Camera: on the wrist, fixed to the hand. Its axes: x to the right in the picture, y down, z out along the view.
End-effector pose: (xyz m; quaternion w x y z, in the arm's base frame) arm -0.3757 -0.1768 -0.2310 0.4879 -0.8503 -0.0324 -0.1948
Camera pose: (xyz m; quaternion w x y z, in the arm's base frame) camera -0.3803 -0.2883 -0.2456 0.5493 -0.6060 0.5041 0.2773
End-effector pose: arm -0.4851 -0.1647 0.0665 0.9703 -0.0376 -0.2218 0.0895
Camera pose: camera -0.4523 -0.0989 -0.0187 0.6130 -0.0922 -0.2122 0.7555
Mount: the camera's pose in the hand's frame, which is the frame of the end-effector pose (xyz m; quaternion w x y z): 0.0055 0.0690 -0.0887 0.7129 0.0822 -0.0901 0.6906
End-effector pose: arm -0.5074 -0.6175 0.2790 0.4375 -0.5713 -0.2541 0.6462
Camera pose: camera -0.4410 -0.6617 0.1997 0.1103 0.4886 -0.2271 -0.8352
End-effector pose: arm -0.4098 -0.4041 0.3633 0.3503 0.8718 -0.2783 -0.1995
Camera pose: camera -0.3813 -0.4046 0.4721 0.2908 0.4401 -0.8484 0.0440
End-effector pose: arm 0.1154 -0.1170 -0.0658 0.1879 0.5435 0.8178 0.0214
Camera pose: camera 0.1450 -0.0689 0.0315 0.1482 0.9696 0.1925 0.0288
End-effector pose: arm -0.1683 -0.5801 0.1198 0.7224 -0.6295 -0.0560 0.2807
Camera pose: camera -0.1483 -0.6519 0.0355 0.3678 -0.4028 0.3528 0.7603
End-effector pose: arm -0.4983 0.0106 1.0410 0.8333 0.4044 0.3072 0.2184
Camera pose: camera -0.5634 0.1017 1.0520 0.4377 0.5886 -0.1174 0.6695
